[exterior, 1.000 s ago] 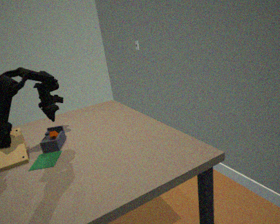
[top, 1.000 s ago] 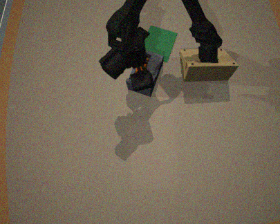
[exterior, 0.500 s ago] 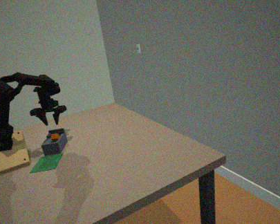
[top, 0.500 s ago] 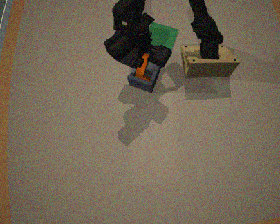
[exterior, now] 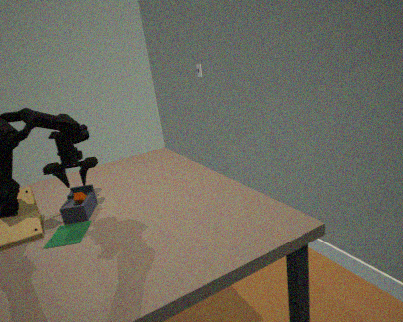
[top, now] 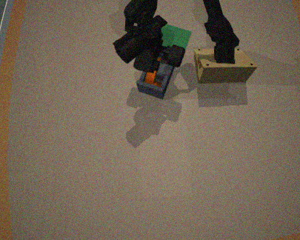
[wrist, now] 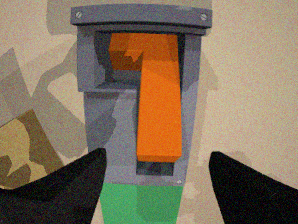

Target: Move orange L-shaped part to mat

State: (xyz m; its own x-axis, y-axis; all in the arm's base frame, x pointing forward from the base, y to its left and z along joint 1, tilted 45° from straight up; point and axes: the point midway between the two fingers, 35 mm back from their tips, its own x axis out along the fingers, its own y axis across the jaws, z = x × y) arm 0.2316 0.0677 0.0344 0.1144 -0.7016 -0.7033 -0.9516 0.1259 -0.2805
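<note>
My gripper tip is now 80 mm above the orange l-shaped part and 30 mm to the right of it. The rest, counted from my gripper tip: green mat: 140 mm to the right, 130 mm below, 60 mm behind.
</note>
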